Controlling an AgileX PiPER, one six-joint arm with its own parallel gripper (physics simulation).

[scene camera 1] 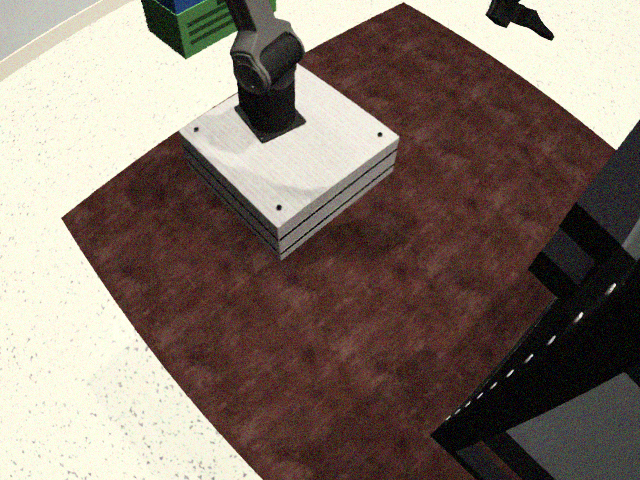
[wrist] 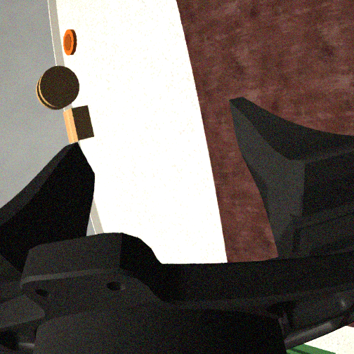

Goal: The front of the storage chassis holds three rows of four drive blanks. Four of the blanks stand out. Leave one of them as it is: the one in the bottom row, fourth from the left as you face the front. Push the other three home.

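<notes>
The storage chassis' front and its drive blanks do not show in either view. A large black structure (scene camera 1: 578,361) with grey panels and a slanting row of small white marks fills the right side of the scene view; I cannot tell whether the chassis is part of it. My gripper (scene camera 1: 522,24) (wrist: 155,138) is open and empty, its two dark fingers wide apart in the wrist view. In the scene view part of it shows at the upper right, well apart from the black structure.
The arm's base stands on a pale layered block (scene camera 1: 330,155) on a dark red mat (scene camera 1: 310,330). A green crate (scene camera 1: 170,31) stands behind it. In the wrist view a round dark-faced object (wrist: 60,87), a box (wrist: 83,122) and an orange disc (wrist: 70,42) are at the upper left.
</notes>
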